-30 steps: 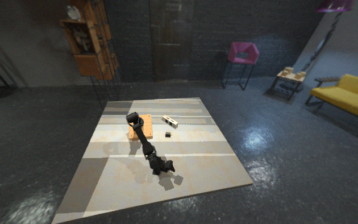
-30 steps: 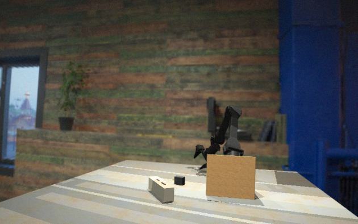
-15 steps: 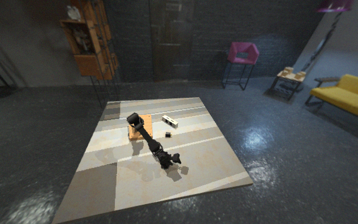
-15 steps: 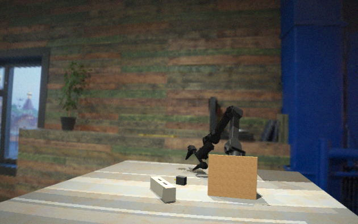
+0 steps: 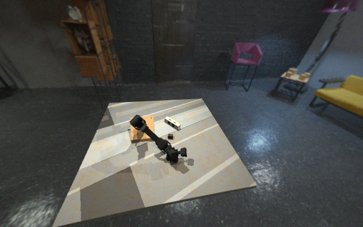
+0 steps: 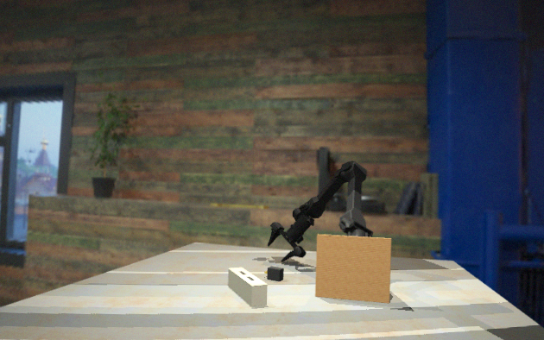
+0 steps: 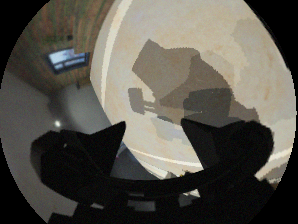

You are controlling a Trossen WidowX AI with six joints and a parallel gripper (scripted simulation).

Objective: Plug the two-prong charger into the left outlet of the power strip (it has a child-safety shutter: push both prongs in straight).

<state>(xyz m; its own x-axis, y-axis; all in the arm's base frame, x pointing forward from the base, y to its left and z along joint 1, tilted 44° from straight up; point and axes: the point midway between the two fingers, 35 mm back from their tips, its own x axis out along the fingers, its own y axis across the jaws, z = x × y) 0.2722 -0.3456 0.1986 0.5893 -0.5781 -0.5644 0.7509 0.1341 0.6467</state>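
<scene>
Right now the charger is 27 cm to the left of my gripper tip, 3 cm behind it and 1 cm below it.
</scene>
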